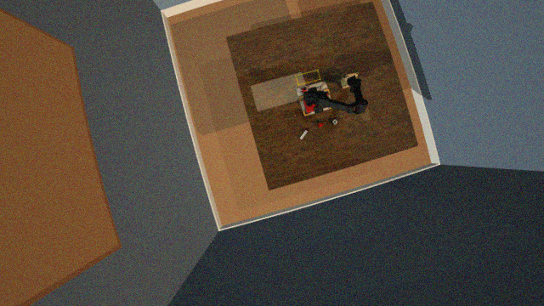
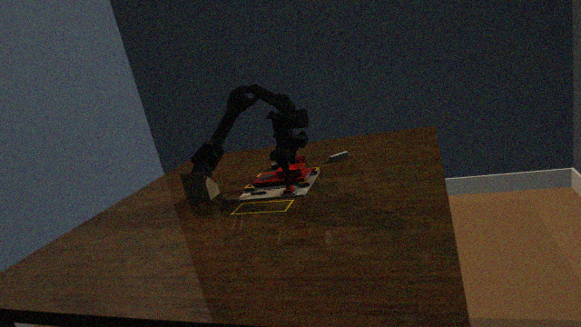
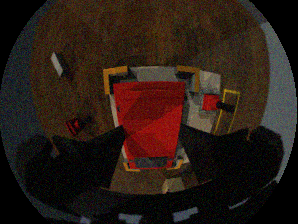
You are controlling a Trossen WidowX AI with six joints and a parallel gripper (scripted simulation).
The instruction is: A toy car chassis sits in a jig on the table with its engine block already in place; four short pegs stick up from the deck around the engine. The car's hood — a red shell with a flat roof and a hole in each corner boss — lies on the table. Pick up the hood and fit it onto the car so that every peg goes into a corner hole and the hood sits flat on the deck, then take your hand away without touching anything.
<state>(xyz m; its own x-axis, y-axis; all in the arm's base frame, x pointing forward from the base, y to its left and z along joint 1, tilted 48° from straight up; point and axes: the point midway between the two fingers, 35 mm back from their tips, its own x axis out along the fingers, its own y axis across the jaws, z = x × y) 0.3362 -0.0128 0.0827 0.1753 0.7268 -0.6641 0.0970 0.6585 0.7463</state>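
Right now my gripper tip is 10 mm below the red hood. The rest, counted from my gripper tip: grey wheel (200 mm to the left, 110 mm behind, 30 mm below); white bar (200 mm to the left, 160 mm ahead, 30 mm below); grey jig (30 mm to the right, 30 mm below, 30 mm behind).
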